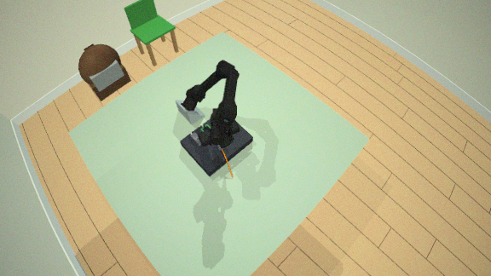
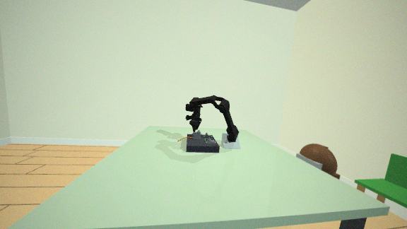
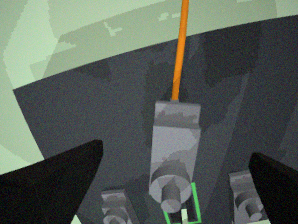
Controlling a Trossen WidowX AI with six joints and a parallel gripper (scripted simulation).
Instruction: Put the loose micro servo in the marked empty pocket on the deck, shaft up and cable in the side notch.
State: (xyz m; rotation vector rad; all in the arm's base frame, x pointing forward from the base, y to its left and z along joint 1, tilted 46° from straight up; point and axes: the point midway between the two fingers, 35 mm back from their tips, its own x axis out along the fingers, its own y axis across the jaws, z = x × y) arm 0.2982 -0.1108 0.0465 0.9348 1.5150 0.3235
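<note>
Now: gripper tip 10 mm past the deck, 20 mm to the right of it and 90 mm above it.
</note>
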